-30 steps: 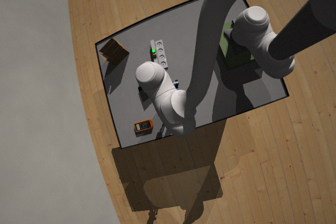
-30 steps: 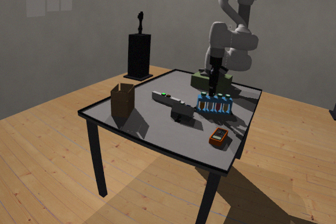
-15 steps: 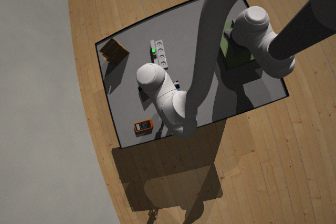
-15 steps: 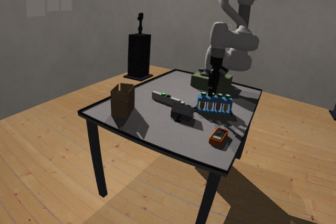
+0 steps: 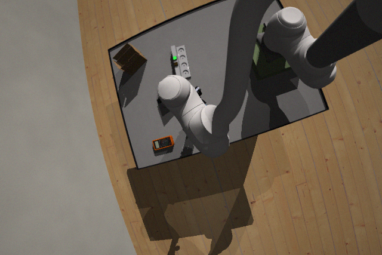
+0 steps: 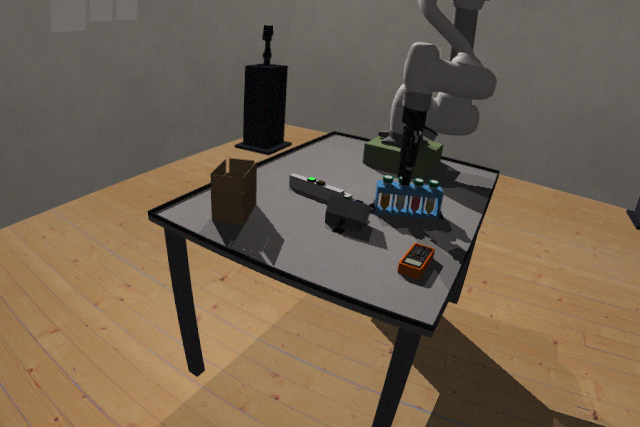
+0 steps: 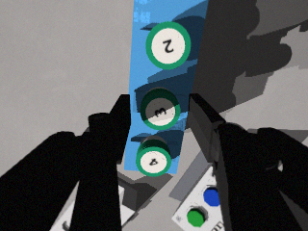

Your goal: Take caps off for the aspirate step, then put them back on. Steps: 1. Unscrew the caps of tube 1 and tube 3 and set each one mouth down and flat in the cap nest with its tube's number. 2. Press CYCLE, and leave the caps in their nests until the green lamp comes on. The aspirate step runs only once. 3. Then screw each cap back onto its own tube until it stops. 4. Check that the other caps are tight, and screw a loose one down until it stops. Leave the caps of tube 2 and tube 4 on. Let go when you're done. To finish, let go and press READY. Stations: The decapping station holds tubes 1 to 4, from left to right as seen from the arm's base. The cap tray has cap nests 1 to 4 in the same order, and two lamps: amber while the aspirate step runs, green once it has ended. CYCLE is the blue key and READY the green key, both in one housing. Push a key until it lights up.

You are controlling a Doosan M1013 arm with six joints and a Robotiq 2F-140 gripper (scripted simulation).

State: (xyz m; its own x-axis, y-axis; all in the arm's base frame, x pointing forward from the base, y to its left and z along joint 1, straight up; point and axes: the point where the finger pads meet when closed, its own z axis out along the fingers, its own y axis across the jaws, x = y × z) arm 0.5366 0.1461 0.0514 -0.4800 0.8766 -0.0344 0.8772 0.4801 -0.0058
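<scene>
Right now my hand is 50 mm to the right of the cap 2, 30 mm above it and 20 mm past it. Also, from my hand: green key: 140 mm to the right, 140 mm ahead, 80 mm below; cap 1: 100 mm to the left, 40 mm behind, 30 mm below; blue key: 140 mm ahead, 100 mm to the right, 80 mm below.
</scene>
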